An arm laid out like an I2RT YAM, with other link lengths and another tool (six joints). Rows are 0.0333 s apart.
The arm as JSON. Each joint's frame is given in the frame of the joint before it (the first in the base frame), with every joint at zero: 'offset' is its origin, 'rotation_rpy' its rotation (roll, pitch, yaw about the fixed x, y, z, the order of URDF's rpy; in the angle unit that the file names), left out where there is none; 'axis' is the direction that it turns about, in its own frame. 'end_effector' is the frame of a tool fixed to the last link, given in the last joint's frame.
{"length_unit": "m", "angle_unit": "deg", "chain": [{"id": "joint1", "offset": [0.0, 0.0, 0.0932], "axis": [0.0, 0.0, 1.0]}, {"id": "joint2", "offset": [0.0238, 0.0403, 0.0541], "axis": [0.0, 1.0, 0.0]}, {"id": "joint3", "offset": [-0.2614, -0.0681, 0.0], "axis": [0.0, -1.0, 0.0]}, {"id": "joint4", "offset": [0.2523, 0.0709, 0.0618], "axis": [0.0, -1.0, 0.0]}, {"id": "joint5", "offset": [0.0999, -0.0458, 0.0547], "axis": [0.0, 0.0, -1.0]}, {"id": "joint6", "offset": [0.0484, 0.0, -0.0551], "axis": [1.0, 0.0, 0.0]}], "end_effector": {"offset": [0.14, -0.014, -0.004], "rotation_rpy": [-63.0, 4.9, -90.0]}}
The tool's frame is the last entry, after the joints.
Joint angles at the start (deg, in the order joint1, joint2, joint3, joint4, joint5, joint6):
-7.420, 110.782, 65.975, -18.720, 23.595, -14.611
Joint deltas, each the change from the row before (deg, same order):
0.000, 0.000, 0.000, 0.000, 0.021, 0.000
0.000, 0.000, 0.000, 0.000, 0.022, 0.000
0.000, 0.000, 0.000, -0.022, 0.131, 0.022
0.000, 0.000, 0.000, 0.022, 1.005, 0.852
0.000, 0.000, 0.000, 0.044, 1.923, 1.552
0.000, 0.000, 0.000, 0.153, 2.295, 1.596
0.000, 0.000, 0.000, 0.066, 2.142, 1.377
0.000, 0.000, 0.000, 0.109, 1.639, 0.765
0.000, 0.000, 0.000, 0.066, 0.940, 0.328
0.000, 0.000, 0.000, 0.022, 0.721, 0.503
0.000, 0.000, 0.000, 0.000, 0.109, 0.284
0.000, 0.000, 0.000, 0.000, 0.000, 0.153
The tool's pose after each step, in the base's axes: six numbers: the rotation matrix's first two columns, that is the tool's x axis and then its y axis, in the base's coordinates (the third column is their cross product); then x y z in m. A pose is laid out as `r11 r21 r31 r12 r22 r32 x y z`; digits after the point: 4 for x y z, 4 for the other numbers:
-0.1415 -0.8923 0.4287 -0.6636 -0.2359 -0.7100 0.4417 -0.1498 0.0187
-0.1416 -0.8922 0.4290 -0.6636 -0.2360 -0.7098 0.4417 -0.1499 0.0187
-0.1426 -0.8912 0.4307 -0.6643 -0.2364 -0.7091 0.4414 -0.1502 0.0188
-0.1625 -0.8836 0.4391 -0.6653 -0.2305 -0.7101 0.4402 -0.1530 0.0202
-0.1992 -0.8677 0.4554 -0.6665 -0.2207 -0.7121 0.4380 -0.1582 0.0230
-0.2392 -0.8466 0.4755 -0.6664 -0.2130 -0.7146 0.4356 -0.1643 0.0267
-0.2736 -0.8251 0.4943 -0.6667 -0.2077 -0.7158 0.4330 -0.1698 0.0302
-0.2956 -0.8078 0.5100 -0.6670 -0.2077 -0.7156 0.4313 -0.1740 0.0332
-0.3063 -0.7976 0.5196 -0.6675 -0.2091 -0.7146 0.4303 -0.1763 0.0350
-0.3182 -0.7894 0.5250 -0.6670 -0.2071 -0.7157 0.4294 -0.1781 0.0363
-0.3232 -0.7878 0.5243 -0.6659 -0.2043 -0.7175 0.4292 -0.1783 0.0364
-0.3256 -0.7876 0.5231 -0.6652 -0.2024 -0.7187 0.4292 -0.1783 0.0364

